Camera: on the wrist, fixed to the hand. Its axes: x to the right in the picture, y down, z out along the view.
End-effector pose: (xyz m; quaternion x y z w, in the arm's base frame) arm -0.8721 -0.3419 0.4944 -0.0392 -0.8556 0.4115 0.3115
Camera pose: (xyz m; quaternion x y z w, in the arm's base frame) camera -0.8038 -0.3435 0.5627 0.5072 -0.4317 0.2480 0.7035
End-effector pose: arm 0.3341 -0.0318 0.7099 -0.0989 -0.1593 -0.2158 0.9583
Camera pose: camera 0.3059 -0.0983 0.6457 0.3039 0.0187 -0.7697 0.5611
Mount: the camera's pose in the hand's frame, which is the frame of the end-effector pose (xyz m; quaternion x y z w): -0.0211 -0.0638 -0.0694 0.2201 0.2490 -0.6631 0.6707
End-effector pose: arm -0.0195 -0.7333 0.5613 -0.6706 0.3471 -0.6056 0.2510
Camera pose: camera -0.0782 -0.6709 0.6059 0.4739 0.2827 0.8160 0.1721
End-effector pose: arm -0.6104 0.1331 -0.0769 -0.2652 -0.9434 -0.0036 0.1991
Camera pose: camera -0.6000 0.0599 -0.0147 0.4924 -0.7598 0.0072 0.4244
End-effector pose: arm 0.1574 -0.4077 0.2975 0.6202 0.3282 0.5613 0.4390
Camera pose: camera 0.0913 -0.3890 0.2296 0.1552 0.8642 0.1675 0.4484
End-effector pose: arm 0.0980 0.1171 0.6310 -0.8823 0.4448 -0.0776 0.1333
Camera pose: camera 0.1165 0.1589 0.7161 -0.8380 -0.2706 -0.4580 0.1214
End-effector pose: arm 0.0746 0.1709 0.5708 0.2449 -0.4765 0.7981 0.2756
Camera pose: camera 0.1240 0.2538 0.5674 0.3422 0.0871 0.5184 0.7788
